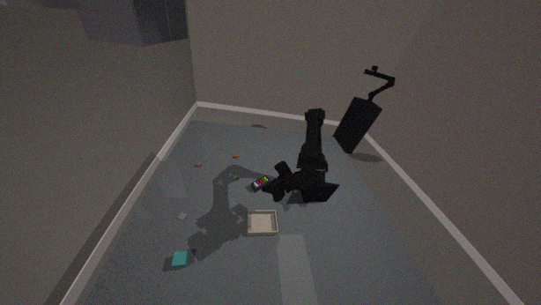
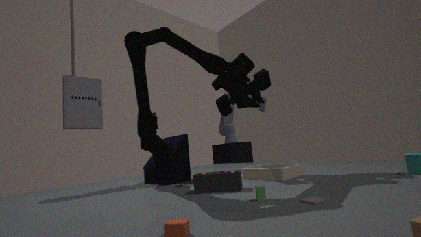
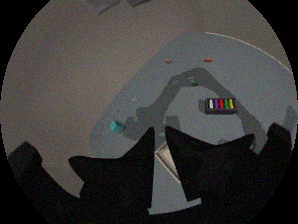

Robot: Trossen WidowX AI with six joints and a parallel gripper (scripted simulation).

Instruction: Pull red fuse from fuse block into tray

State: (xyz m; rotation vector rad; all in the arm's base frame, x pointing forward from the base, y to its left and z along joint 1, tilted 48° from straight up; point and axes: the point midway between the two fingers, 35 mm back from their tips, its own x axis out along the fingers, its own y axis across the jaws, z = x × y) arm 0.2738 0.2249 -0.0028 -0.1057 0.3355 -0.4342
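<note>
Now: gripper tip 18 cm above the red fuse, 17 cm to the left of it and 1 cm past it. From my gripper tip the other things lie so: green block: 20 cm below, 19 cm to the right, 13 cm ahead; cream tray: 20 cm below, 4 cm to the left, 3 cm behind; teal box: 26 cm ahead, 21 cm to the left, 19 cm below.
</note>
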